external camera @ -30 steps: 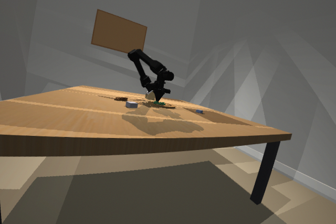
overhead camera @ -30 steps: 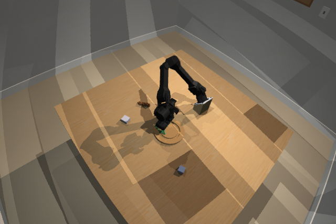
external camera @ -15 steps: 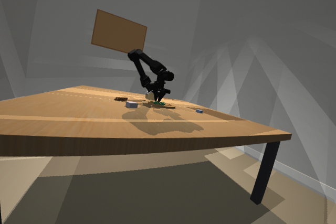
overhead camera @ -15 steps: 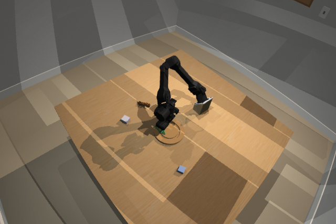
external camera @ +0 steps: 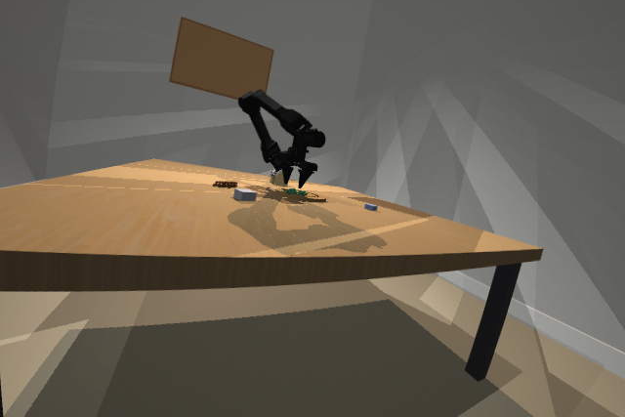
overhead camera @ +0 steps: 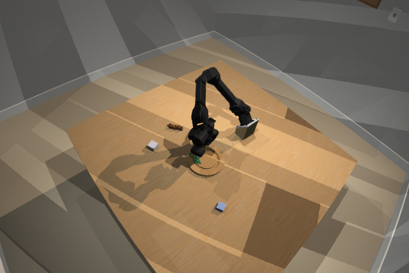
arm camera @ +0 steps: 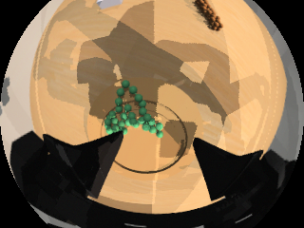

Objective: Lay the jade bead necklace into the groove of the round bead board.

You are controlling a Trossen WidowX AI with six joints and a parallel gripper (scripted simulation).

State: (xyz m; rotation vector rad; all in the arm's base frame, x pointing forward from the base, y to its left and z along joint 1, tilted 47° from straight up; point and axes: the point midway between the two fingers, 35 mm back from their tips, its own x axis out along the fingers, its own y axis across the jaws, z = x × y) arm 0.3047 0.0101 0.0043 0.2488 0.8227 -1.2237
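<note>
My gripper tip is now 40 mm to the right of the round wooden bead board, 20 mm above it and 10 mm short of it. The rest, counted from my gripper tip: blue block: 300 mm to the left, 100 mm ahead, 20 mm below; then pale grey block: 210 mm ahead, 180 mm to the right, 20 mm below.
</note>
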